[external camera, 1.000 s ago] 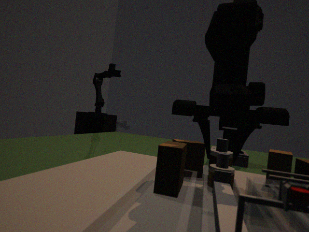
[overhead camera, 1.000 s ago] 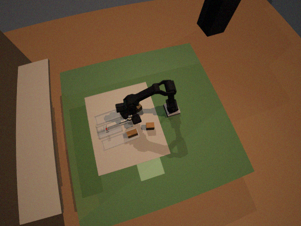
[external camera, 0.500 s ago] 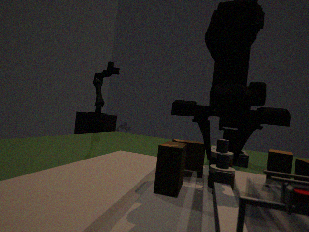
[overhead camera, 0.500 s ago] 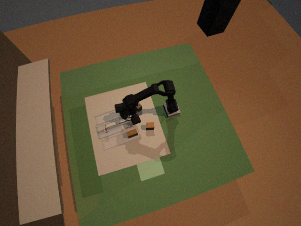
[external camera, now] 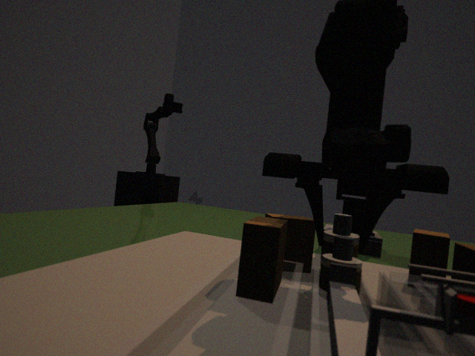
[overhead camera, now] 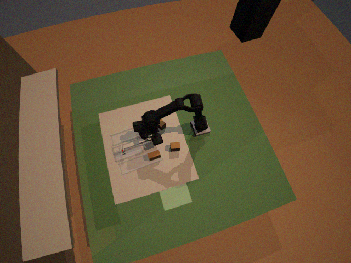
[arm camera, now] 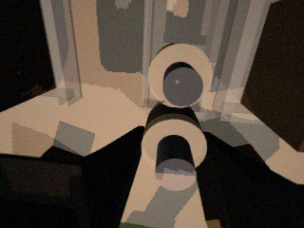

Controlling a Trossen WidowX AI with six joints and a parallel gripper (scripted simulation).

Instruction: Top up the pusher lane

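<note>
Right now the beige board is 80 mm ahead of my gripper tip, 20 mm to the left of it and 50 mm below it. The rest, counted from my gripper tip: long beige shelf 540 mm ahead, 30 mm to the right, 320 mm above; red-topped part 220 mm ahead, 30 mm to the left, 20 mm above.
</note>
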